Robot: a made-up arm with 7 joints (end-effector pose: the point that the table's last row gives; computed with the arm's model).
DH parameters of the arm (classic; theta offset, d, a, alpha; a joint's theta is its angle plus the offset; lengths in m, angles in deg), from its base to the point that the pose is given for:
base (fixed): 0 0 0 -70
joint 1: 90 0 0 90
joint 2: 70 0 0 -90
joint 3: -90 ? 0.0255 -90
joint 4: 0 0 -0.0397 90
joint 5: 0 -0.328 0 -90
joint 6: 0 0 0 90
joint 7: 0 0 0 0
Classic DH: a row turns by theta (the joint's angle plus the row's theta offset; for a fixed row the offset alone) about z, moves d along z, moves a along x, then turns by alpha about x.
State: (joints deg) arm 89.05 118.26 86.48 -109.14 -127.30 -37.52 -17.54
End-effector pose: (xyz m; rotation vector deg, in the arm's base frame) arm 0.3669 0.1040 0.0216 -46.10 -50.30 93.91
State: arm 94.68 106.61 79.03 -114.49 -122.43 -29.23 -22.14
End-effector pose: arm 0.3198 0.1688 -0.0356 -40.83 -42.84 100.93
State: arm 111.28 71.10 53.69 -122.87 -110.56 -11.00 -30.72
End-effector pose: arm 0.0712 0.2929 -0.1410 -28.67 -34.13 140.13
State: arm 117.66 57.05 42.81 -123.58 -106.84 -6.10 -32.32
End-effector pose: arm -0.0483 0.2900 -0.1502 -22.71 -38.00 159.53
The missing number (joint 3, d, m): -0.2267
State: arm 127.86 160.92 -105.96 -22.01 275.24 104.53 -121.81
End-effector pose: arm 0.2999 0.4680 -0.0364 -11.28 52.25 -45.81
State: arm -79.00 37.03 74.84 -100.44 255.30 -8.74 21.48
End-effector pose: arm 0.1128 0.3400 0.2011 123.05 -87.29 53.91
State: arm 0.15 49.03 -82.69 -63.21 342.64 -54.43 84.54
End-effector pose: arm 0.0369 0.1142 -0.4939 -67.25 -4.43 -21.03
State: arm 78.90 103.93 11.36 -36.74 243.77 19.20 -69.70
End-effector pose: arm 0.0191 0.5470 0.0012 26.71 -77.01 71.39
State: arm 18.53 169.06 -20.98 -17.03 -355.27 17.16 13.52
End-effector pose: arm 0.2196 0.1507 0.4906 165.87 16.33 -24.09
